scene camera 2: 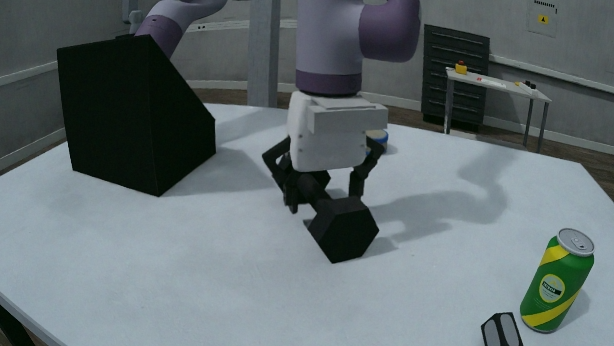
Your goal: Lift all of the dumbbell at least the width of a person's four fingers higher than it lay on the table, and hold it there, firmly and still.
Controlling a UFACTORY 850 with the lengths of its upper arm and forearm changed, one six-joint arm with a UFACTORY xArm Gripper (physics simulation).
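A black dumbbell with hexagonal heads lies on the white table, its near head toward the camera. Its far head shows partly beneath the gripper body. My gripper points down over the dumbbell's handle. Its fingers stand wide apart, one to the left of the handle and one to the right, with a visible gap between the right finger and the handle. The gripper is open. The left fingertip is close to the handle in the view; whether it touches cannot be told. The near head appears to rest on the table.
A large black block with a sloped side stands at the left. A green and yellow can stands at the front right, beside a small black and grey object. A round blue and tan container is partly hidden behind the gripper.
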